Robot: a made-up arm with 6 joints.
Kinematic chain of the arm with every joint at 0, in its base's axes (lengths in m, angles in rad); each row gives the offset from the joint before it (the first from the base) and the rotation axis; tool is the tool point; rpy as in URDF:
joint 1: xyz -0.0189 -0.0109 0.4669 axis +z
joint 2: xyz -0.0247 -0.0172 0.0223 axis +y
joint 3: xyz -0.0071 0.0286 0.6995 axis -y
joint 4: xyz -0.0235 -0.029 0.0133 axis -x
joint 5: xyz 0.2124 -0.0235 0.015 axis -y
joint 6: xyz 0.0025 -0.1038 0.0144 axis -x
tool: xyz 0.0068 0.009 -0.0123 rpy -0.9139 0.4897 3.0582
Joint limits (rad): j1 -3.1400..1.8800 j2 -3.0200..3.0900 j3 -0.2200..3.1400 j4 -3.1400..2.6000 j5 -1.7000..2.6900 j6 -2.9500..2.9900
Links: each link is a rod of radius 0.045 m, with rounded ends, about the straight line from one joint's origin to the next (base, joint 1, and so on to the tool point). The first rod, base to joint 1, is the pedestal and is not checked.
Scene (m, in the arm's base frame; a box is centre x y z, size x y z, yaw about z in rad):
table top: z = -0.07
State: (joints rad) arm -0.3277 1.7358 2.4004 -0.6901 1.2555 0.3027
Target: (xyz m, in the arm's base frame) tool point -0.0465 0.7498 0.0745
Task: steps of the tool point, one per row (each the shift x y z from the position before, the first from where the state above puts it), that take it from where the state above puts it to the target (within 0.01 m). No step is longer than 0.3 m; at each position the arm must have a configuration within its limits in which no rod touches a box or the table.
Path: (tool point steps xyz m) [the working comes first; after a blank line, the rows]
Joints at the target: 1.7583 2.1844 2.4193 -0.8669 1.2630 0.2647
Straight joint move there: clear.

1: 0.0797 0.2421 -0.0574
2: 0.0010 0.2532 -0.0573
3: -0.0763 0.2386 -0.0567
4: -0.1439 0.2003 -0.0560
5: -0.1949 0.1433 -0.0551
6: -0.2240 0.0744 -0.0538
7: -0.2292 0.0015 -0.0524

